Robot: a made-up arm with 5 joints.
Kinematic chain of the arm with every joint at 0, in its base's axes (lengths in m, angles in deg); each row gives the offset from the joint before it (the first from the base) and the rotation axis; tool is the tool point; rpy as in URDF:
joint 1: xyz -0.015 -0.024 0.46 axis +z
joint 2: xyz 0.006 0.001 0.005 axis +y
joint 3: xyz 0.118 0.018 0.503 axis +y
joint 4: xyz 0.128 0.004 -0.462 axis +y
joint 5: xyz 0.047 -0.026 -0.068 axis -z
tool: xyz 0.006 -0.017 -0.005 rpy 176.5 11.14 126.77
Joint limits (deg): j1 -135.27..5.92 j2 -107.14..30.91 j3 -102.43..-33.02 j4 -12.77..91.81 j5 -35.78..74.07
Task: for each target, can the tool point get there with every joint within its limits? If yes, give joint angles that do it. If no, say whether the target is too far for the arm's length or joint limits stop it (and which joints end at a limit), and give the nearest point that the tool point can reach.
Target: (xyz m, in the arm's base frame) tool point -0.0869 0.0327 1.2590
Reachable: yes | joints -51.47 -64.86 -68.10 29.13 13.27
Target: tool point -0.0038 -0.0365 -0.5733
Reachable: no: joint limits stop it (at a limit: joint 2, joint 3, joint 5) | nearest point 0.2964 -0.3716 0.2941 | short by 0.977 m
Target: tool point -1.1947 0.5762 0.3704
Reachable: no: too far | nearest point -0.8561 0.4039 0.7805 | short by 0.559 m
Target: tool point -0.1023 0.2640 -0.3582
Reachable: no: joint limits stop it (at a limit: joint 1, joint 2, joint 3, joint 5) | nearest point 0.4361 0.0094 0.3032 | short by 0.890 m
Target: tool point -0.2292 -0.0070 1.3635
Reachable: yes | joints -8.77 -58.60 -93.45 30.37 63.90
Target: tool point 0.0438 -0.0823 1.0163
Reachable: yes | joints -30.20 -66.82 -40.51 61.42 10.22
